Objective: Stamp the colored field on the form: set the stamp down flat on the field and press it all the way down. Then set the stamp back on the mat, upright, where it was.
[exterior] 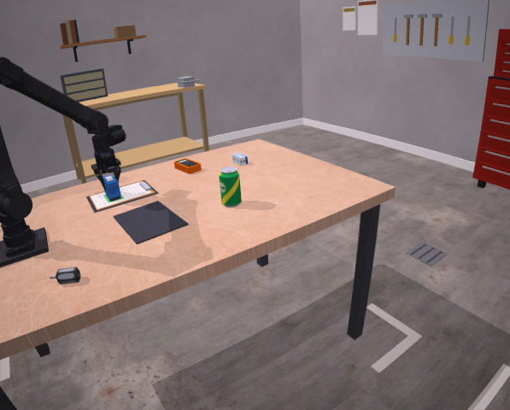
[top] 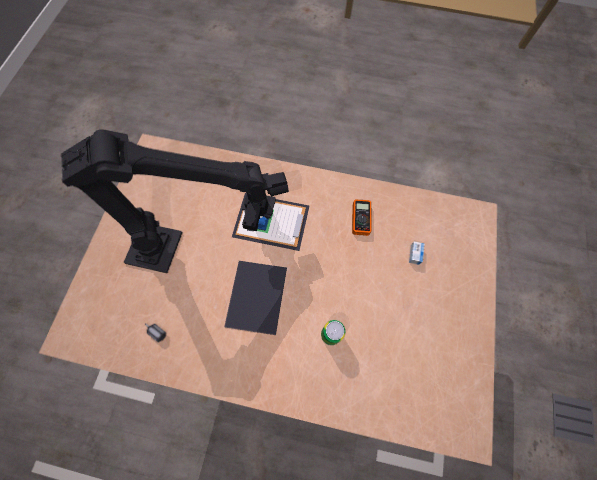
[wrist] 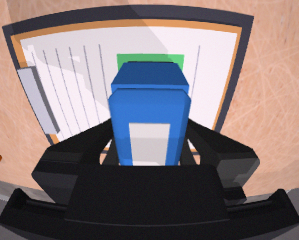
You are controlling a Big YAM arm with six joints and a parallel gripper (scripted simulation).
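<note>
The stamp lies 1 cm below my hand. From my hand the other things lie so: dark mat: 6 cm ahead, 28 cm to the right, 4 cm below; then orange multimeter: 35 cm ahead, 10 cm to the left, 3 cm below; then clipboard: 4 cm ahead, 1 cm to the left, 4 cm below.
</note>
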